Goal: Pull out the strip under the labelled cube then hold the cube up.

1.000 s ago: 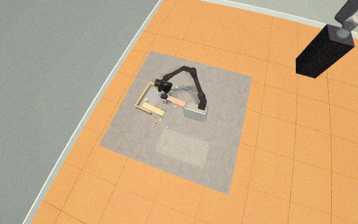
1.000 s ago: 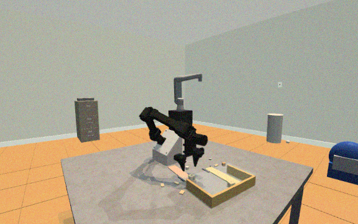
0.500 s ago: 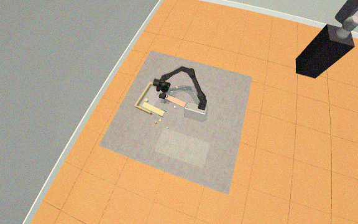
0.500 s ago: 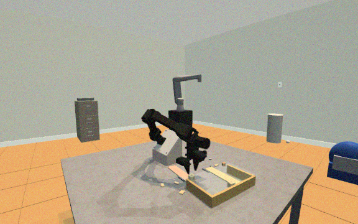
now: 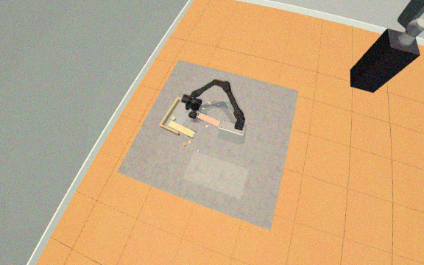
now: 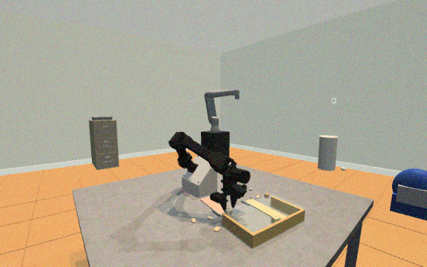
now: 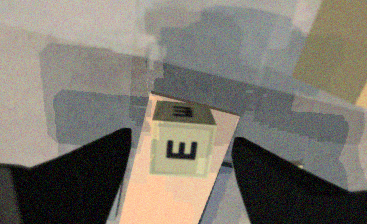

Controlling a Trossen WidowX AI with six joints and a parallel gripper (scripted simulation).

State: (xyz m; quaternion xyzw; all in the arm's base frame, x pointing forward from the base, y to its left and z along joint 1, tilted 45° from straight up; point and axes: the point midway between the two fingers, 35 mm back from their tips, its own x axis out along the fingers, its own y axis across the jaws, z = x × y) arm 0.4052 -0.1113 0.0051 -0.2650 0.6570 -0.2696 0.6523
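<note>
Now: gripper tip 11 cm past the strip, 3 cm above it and 1 cm to the right of it. Also, from my gripper tip: pale cube (13 cm behind, 9 cm to the left, 2 cm below).
</note>
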